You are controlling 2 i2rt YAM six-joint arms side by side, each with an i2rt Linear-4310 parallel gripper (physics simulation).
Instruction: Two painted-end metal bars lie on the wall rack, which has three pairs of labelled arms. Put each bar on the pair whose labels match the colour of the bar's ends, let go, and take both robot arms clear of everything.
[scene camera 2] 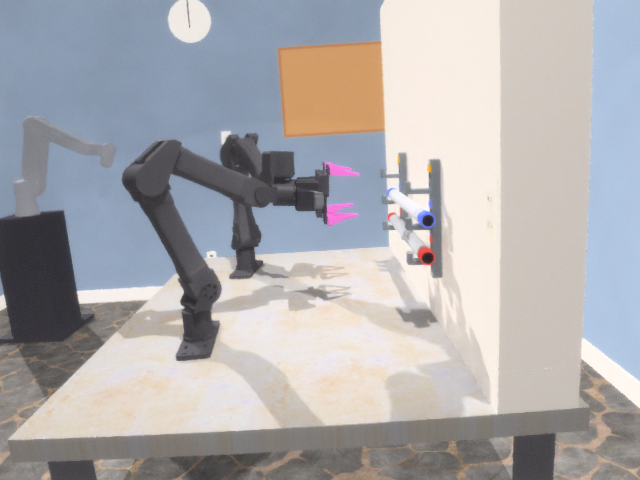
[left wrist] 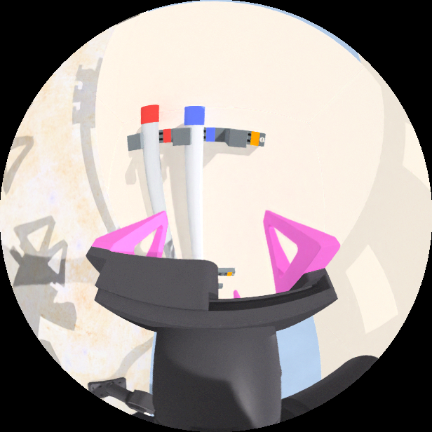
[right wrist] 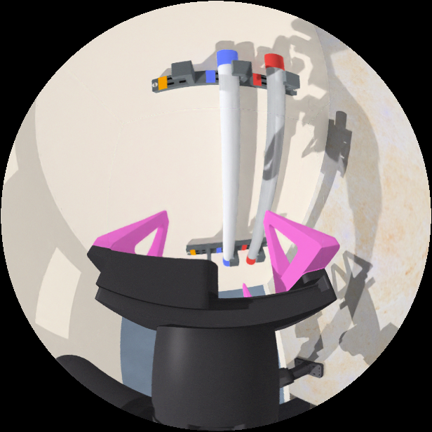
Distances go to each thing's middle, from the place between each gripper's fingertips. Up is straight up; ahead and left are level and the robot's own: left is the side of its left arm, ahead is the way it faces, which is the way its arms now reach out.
Labels:
My right hand is 12 cm short of the blue-ended bar [scene camera 2: 426, 219], 5 cm to the right of it and 4 cm above it. Also, from my right hand: red-ended bar [scene camera 2: 425, 255] 12 cm ahead, 5 cm to the left, 11 cm below.
My left hand is 130 mm short of the blue-ended bar, 130 mm to the left of it and 40 mm above it. Also, from my left hand: red-ended bar: 130 mm ahead, 130 mm to the right, 110 mm below.

